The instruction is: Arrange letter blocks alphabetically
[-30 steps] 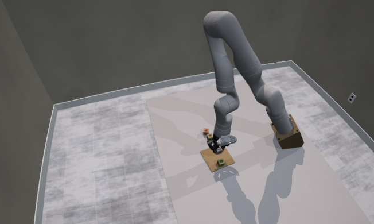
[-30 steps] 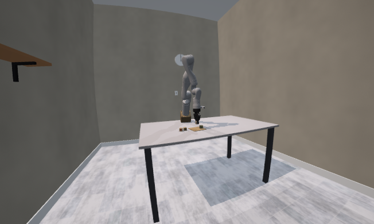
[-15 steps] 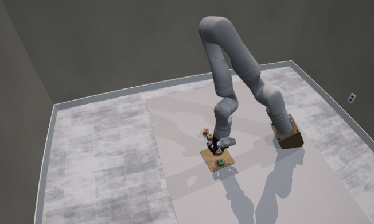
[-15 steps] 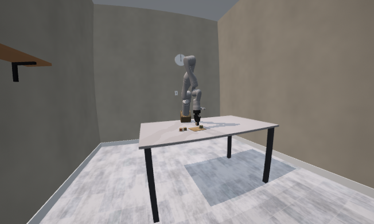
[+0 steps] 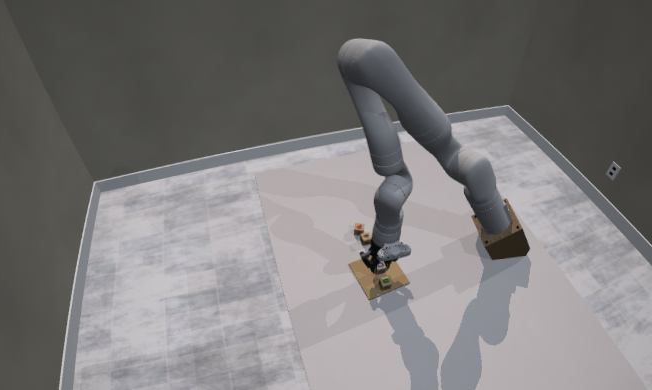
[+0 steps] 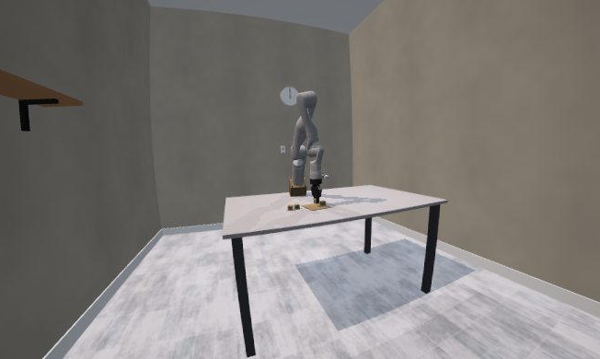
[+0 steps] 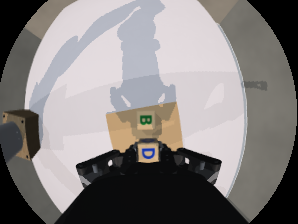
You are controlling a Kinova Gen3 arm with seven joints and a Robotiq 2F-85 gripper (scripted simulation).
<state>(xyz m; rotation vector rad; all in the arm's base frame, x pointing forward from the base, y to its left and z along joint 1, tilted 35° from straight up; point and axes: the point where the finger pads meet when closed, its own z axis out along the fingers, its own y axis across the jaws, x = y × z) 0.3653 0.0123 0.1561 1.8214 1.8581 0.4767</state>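
Right now the tan mat is 40 mm below my hand. Round my hand: block: 130 mm to the right, 30 mm below.
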